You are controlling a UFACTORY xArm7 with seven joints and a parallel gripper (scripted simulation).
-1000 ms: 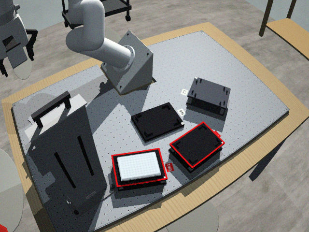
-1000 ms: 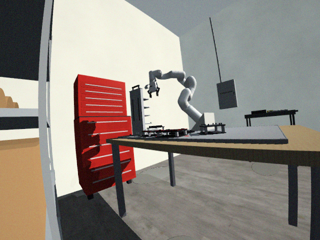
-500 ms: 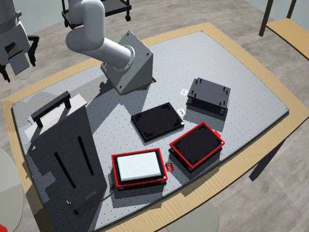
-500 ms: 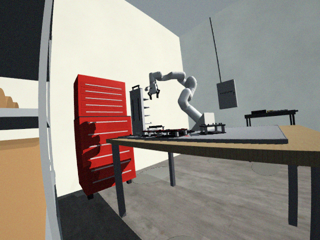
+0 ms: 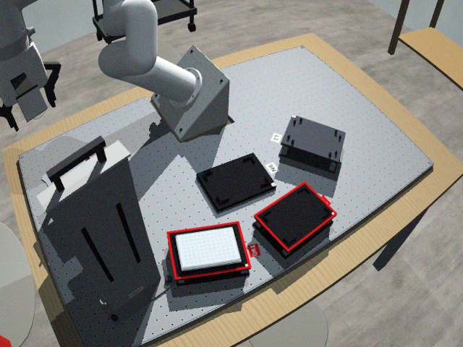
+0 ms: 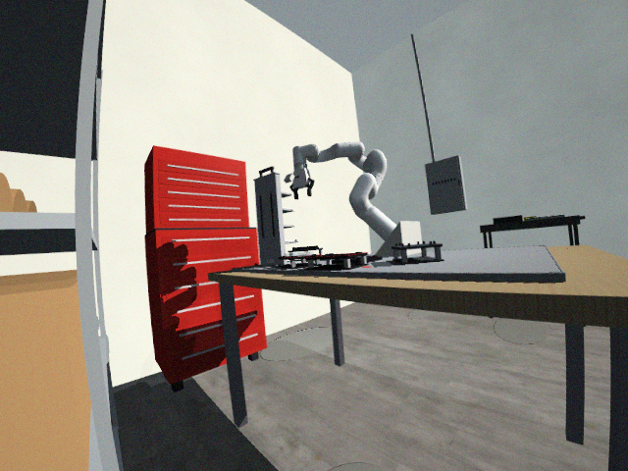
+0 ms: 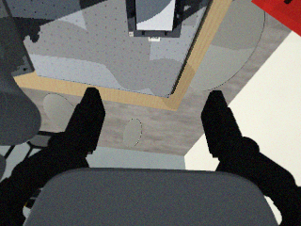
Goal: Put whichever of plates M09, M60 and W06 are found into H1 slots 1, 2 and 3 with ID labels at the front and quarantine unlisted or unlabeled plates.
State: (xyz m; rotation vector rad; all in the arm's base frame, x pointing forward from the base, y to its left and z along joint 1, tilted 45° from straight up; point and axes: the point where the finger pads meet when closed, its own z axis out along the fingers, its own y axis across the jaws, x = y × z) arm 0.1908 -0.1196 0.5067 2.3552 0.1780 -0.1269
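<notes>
Now: hand 1 cm short of the dark-framed plate and 29 cm above it. Round my hand: handle: 27 cm ahead, 4 cm to the left, 9 cm above; then plate hotel H1: 27 cm ahead, 4 cm to the left, 15 cm below; then white well plate: 28 cm ahead, 24 cm to the left, 31 cm below.
</notes>
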